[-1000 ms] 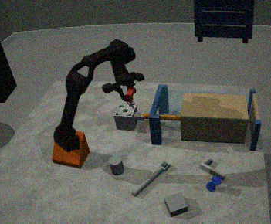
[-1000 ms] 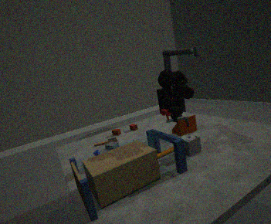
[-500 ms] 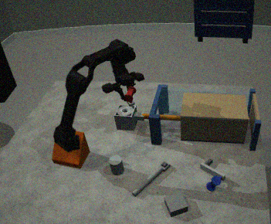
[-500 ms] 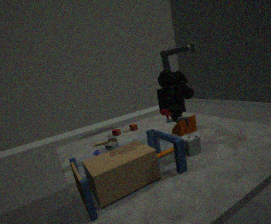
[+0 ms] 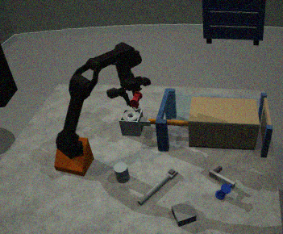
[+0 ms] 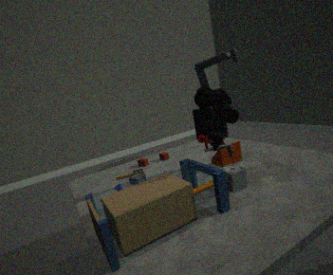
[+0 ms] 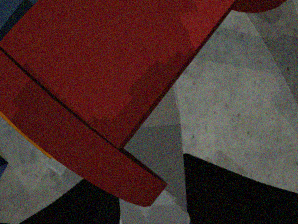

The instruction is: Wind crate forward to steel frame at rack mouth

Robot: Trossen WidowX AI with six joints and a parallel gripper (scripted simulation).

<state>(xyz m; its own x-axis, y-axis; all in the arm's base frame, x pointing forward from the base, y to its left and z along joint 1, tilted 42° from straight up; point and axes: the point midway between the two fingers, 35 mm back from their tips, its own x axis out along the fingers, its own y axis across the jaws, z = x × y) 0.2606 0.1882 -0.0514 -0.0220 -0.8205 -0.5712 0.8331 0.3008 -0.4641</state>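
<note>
My gripper tip is 20 mm short of the red handle, 30 mm to the left of it and 40 mm below it. Also, from my gripper tip: winch handle with red knob: 20 mm above; then grey block: 210 mm ahead, 440 mm to the right, 170 mm below; then grey winch: 50 mm behind, 50 mm to the left, 150 mm below.
</note>
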